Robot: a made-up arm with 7 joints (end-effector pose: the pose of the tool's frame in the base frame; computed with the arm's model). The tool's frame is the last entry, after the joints.
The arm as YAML. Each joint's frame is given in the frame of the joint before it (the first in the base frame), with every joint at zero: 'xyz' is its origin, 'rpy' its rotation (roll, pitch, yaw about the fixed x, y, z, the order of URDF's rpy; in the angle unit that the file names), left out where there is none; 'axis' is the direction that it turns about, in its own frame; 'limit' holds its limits. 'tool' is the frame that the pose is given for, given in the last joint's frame.
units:
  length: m
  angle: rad
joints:
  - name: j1
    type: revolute
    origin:
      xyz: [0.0, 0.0, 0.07]
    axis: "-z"
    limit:
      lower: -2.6
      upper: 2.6
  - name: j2
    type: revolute
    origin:
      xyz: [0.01, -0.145, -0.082]
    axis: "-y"
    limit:
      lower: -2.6
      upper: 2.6
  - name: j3
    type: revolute
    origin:
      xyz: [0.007, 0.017, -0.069]
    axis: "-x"
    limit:
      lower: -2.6
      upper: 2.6
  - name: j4
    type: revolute
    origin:
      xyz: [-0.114, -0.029, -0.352]
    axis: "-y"
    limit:
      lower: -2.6
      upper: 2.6
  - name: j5
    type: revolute
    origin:
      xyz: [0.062, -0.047, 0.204]
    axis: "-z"
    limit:
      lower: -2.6
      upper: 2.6
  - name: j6
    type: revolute
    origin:
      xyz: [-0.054, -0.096, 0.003]
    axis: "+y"
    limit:
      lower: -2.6
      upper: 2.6
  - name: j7
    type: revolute
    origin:
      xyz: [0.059, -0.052, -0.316]
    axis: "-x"
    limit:
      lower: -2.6
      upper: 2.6
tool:
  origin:
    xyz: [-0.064, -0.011, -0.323]
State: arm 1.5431 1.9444 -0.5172 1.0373 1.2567 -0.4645 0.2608
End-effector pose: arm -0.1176 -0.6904 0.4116 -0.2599 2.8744 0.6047
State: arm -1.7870 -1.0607 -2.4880 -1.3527 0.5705 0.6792 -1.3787
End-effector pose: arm 0.1070 0.1795 0.3186 0.5053 -2.2888 1.1987
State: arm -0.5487 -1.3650 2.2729 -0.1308 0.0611 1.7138 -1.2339
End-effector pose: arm -0.0721 -0.2989 0.4284 -1.7033 0.0200 -0.6241
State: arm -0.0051 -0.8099 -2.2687 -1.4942 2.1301 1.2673 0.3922
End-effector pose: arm 0.4942 -0.1286 0.5386 -0.3047 -2.5344 -0.6189
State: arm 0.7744 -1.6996 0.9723 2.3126 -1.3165 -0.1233 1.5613
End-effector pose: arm 0.0358 -0.2759 0.3443 -1.3641 -1.7502 0.5303
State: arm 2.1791 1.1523 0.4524 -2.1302 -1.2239 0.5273 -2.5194
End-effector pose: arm -0.5782 -0.0581 -0.1382 -2.0800 1.0396 0.6038
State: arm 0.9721 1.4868 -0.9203 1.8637 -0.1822 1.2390 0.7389
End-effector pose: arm 0.6839 -0.7204 -0.1075 -0.6055 -1.9441 -1.0309
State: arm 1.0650 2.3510 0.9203 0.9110 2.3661 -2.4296 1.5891
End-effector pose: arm 0.0878 -0.8514 -0.1915 -1.9319 -0.2924 0.4680
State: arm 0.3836 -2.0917 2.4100 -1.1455 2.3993 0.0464 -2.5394
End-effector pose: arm 0.0645 -0.4091 -0.2292 0.3940 -0.1628 1.0615
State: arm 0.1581 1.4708 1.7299 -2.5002 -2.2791 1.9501 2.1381
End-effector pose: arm -0.1856 -0.9645 -0.3540 -1.3038 -0.1658 1.9153
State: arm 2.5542 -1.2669 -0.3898 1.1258 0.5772 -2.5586 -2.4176
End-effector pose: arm 0.1887 0.2250 0.2217 -0.8252 -0.6216 -0.6029
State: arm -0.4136 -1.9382 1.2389 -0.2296 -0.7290 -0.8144 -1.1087
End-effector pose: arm -0.1631 -0.6611 0.1040 0.4930 2.3665 0.4758
